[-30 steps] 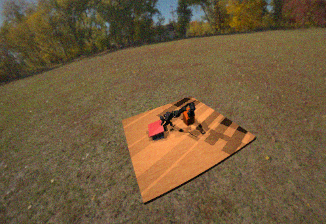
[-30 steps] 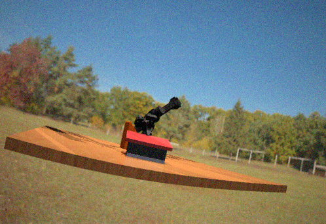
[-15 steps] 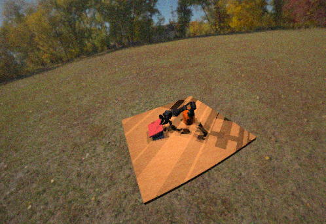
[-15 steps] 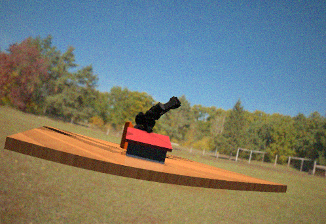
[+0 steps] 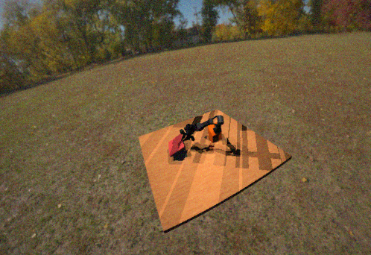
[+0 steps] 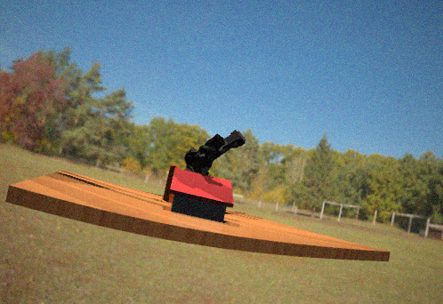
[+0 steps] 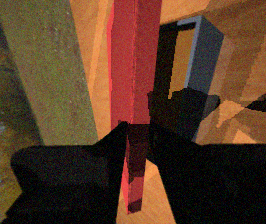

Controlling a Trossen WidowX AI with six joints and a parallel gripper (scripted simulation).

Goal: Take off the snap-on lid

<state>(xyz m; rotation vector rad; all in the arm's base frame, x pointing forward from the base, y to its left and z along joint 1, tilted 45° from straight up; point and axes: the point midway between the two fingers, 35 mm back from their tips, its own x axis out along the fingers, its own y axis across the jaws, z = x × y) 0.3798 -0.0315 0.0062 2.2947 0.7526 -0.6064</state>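
The red lid is 70 mm ahead of my gripper tip, 20 mm to the right of it and 30 mm below it. Round my gripper tip: blue-grey storage box (50 mm ahead, 10 mm to the right, 110 mm below).
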